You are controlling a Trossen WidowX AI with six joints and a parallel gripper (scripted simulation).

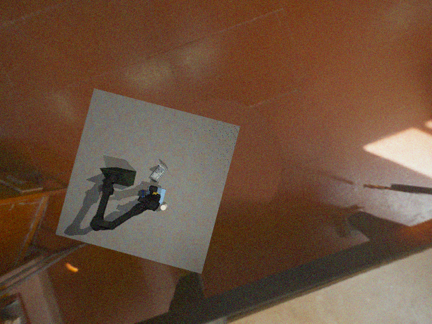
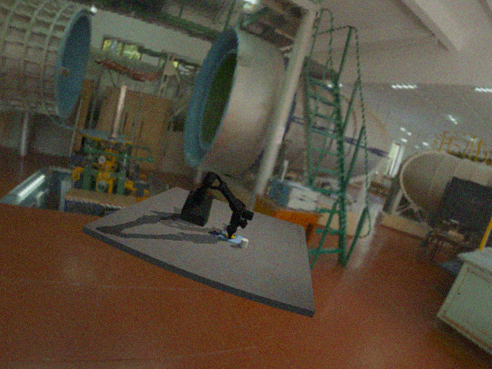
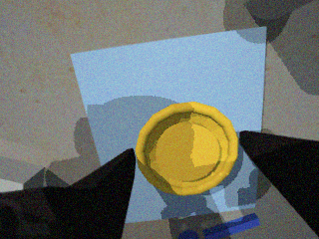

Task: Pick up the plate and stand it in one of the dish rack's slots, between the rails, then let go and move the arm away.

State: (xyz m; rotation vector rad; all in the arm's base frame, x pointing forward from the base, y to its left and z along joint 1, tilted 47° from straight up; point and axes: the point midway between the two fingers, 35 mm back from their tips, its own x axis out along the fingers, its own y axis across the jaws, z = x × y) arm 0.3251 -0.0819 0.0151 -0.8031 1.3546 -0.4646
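My gripper tip is 1 cm to the right of the mat and 1 cm above it. The rest, counted from my gripper tip: white cup 11 cm ahead, 5 cm to the right, 1 cm above; blue spoon 10 cm behind, 3 cm to the right, 1 cm below; yellow plate 1 cm above.
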